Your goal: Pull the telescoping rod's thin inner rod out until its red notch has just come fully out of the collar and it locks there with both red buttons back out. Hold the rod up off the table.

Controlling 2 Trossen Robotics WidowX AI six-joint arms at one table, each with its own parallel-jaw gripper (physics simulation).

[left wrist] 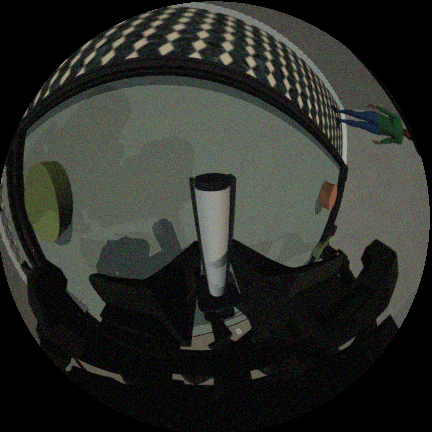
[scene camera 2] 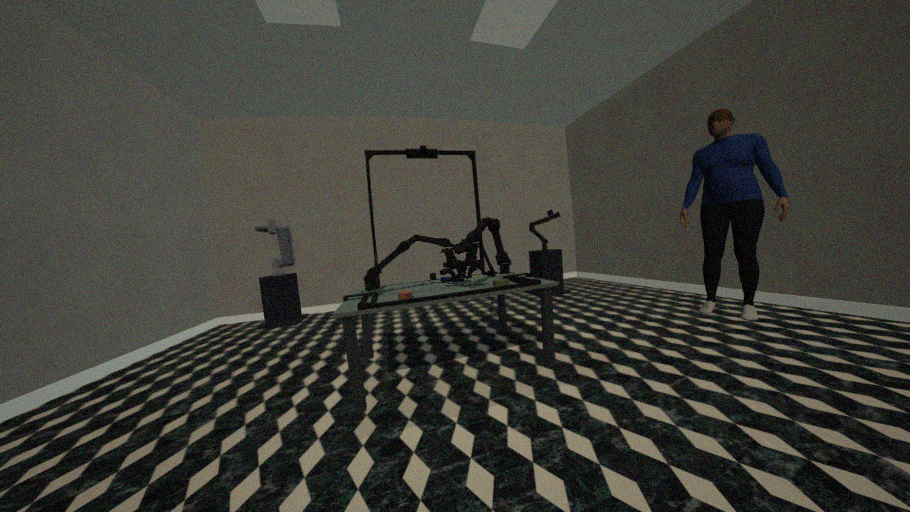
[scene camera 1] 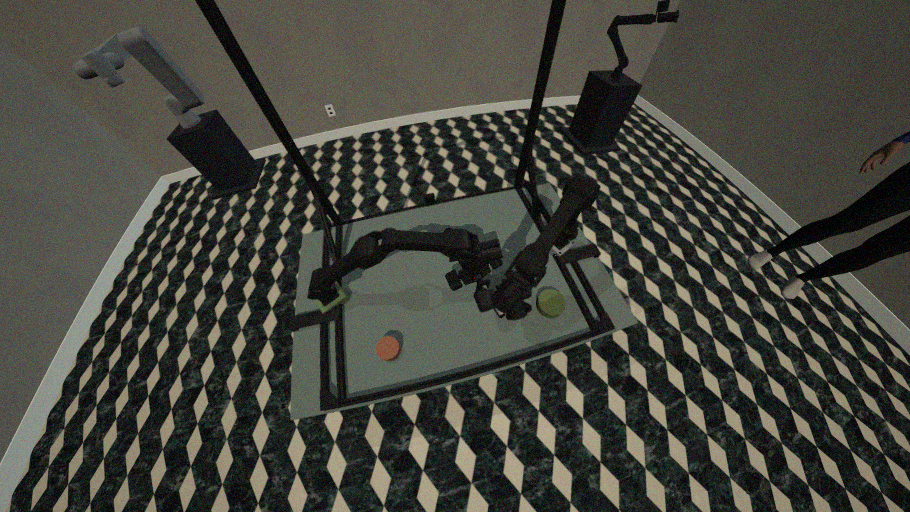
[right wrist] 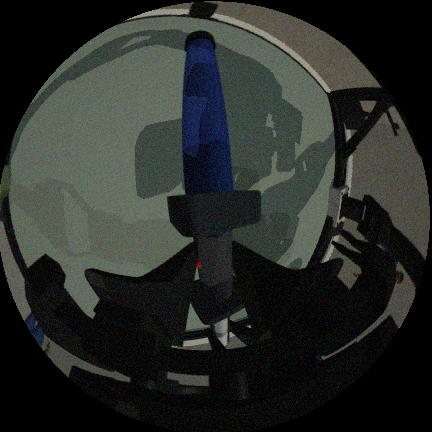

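The telescoping rod is held above the table between both arms. My right gripper (right wrist: 212, 246) (scene camera 1: 469, 275) is shut on its dark collar section, below the dark block (right wrist: 215, 210); the blue outer tube (right wrist: 206, 120) (scene camera 2: 445, 278) extends beyond the block. One red button (right wrist: 198, 264) shows as a small spot beside the right fingers. My left gripper (left wrist: 213, 244) (scene camera 1: 499, 310) is shut on the pale inner rod (left wrist: 214, 230) near its black end cap (left wrist: 213, 181). The inner rod also shows below the collar in the right wrist view (right wrist: 220, 332). The red notch and the second button do not show.
A yellow-green disc (scene camera 1: 551, 303) (left wrist: 42, 202) (scene camera 2: 501, 282) lies right of the left gripper in scene camera 1. An orange disc (scene camera 1: 387, 348) (scene camera 2: 405, 295) (left wrist: 327, 195) lies near the front left. A green bracket (scene camera 1: 341, 297) is by the right arm's base. Black rails edge the table.
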